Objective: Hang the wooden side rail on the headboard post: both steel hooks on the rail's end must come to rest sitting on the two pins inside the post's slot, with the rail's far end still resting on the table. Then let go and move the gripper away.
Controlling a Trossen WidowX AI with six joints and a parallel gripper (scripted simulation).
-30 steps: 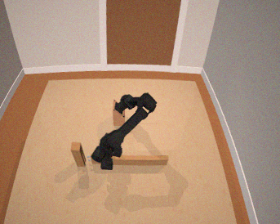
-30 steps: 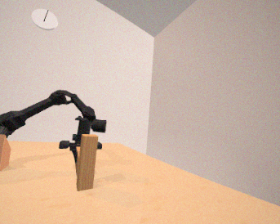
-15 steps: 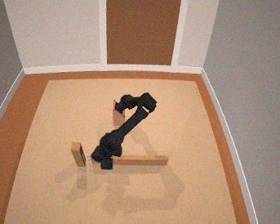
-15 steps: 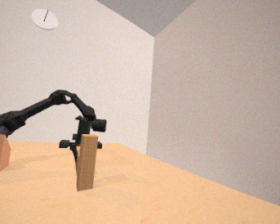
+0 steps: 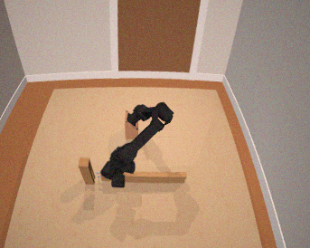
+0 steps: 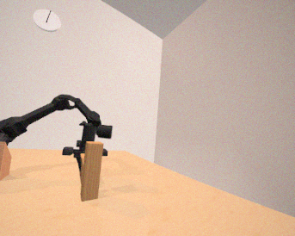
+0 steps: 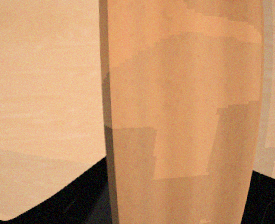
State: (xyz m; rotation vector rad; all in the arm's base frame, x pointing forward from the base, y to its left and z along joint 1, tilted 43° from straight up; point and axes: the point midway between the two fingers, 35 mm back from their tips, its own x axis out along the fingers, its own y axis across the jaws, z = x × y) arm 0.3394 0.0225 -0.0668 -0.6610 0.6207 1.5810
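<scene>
Right now the headboard post is 20 mm ahead of my gripper tip, 160 mm to the right of it and 50 mm above it.
</scene>
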